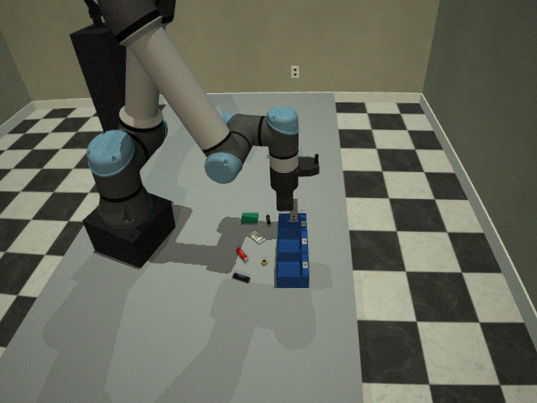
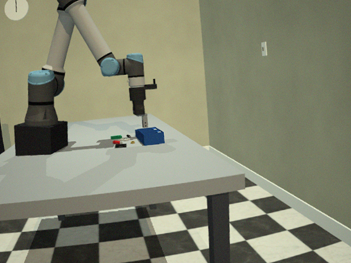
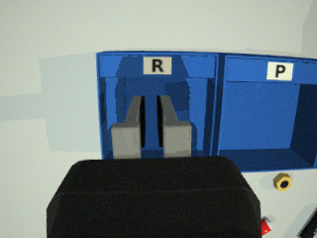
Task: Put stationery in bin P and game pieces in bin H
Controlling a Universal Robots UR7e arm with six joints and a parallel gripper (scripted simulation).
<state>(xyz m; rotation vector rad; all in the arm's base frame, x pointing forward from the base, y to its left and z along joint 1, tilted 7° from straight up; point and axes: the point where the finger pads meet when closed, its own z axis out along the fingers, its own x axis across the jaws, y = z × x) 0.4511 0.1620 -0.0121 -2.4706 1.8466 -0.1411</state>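
The white domino is 100 mm behind my hand, 60 mm to the right of it and 50 mm below it. Also, from my hand: black cylinder: 90 mm behind, 60 mm below, 20 mm to the left; blue bin row: 90 mm to the right, 40 mm below, 20 mm ahead; green block: 140 mm behind, 60 mm below, 10 mm to the left.
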